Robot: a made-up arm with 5 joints. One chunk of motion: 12 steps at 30 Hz.
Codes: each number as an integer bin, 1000 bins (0 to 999) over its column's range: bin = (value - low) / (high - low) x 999, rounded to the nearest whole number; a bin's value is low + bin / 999 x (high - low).
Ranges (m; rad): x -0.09..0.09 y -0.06..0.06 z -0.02..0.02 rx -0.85..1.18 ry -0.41..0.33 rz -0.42..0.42
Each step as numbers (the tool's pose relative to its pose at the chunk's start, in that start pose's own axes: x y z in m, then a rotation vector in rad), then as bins.
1 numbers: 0.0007 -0.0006 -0.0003 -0.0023 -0.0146 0.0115
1 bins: 503 495 492 417 534 513
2 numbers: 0.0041 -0.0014 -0.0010 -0.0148 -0.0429 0.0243
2 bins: 522 488 475 411 496 528
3 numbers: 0.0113 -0.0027 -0.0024 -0.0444 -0.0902 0.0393
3 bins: 562 477 440 396 432 546
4 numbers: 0.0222 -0.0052 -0.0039 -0.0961 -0.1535 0.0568
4 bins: 623 456 402 371 346 567
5 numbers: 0.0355 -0.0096 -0.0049 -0.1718 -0.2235 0.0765
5 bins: 697 420 377 334 252 590
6 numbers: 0.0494 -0.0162 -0.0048 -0.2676 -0.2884 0.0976
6 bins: 774 365 380 287 164 616
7 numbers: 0.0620 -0.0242 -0.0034 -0.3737 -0.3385 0.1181
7 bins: 844 298 415 234 97 640
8 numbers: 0.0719 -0.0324 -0.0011 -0.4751 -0.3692 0.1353
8 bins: 899 230 472 184 55 660
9 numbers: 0.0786 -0.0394 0.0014 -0.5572 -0.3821 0.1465
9 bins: 936 171 534 144 38 674
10 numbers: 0.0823 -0.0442 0.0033 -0.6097 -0.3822 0.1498
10 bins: 956 132 582 118 38 678
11 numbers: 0.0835 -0.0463 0.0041 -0.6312 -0.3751 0.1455
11 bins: 963 114 602 108 47 673
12 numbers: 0.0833 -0.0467 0.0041 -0.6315 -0.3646 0.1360
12 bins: 962 111 602 108 61 661
